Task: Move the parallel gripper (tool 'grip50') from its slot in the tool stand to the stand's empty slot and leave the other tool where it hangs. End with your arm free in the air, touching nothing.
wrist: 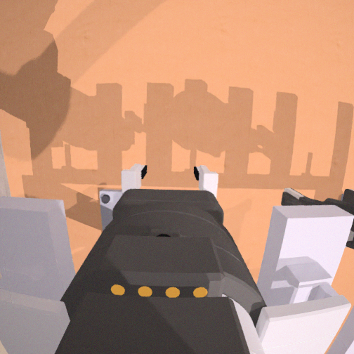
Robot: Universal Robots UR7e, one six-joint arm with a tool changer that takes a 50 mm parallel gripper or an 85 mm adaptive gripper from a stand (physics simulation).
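The parallel gripper (170, 173) is on my arm, its dark body filling the lower middle of the wrist view. Its two pale fingers with black pads stand apart, with nothing between them. The body is between two pale uprights of the tool stand (312, 227), one at the left and one at the right. Whether it rests on the slot's supports is hidden. Part of the other tool, a black adaptive gripper (322, 203), shows at the right edge beyond the right upright.
A grey plate (106, 212) with a dark hole shows left of the gripper body, below the left finger. Shadows of the stand, the tools and the arm lie across the orange table top (240, 40). Pale stand blocks (305, 325) are close at the lower right.
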